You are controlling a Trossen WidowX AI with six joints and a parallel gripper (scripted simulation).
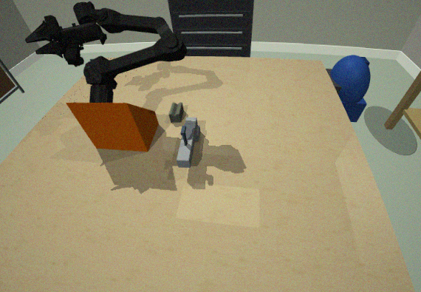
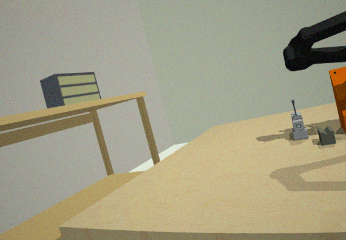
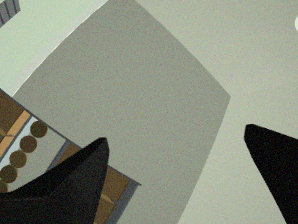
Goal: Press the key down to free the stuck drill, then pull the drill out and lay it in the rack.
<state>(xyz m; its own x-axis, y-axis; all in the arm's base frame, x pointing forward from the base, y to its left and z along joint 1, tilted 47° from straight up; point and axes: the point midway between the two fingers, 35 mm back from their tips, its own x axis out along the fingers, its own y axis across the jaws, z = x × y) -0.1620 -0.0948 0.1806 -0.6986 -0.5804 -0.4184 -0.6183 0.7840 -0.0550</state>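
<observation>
Right now the dark blue key is 480 mm ahead of my gripper tip, 240 mm below it and 70 mm to the right of it. From my gripper tip the other things lie so: drill (480 mm ahead, 290 mm below, 20 mm to the right); rack (380 mm ahead, 320 mm below, 110 mm to the left); long light grey block (480 mm ahead, 300 mm below, 40 mm to the right).
</observation>
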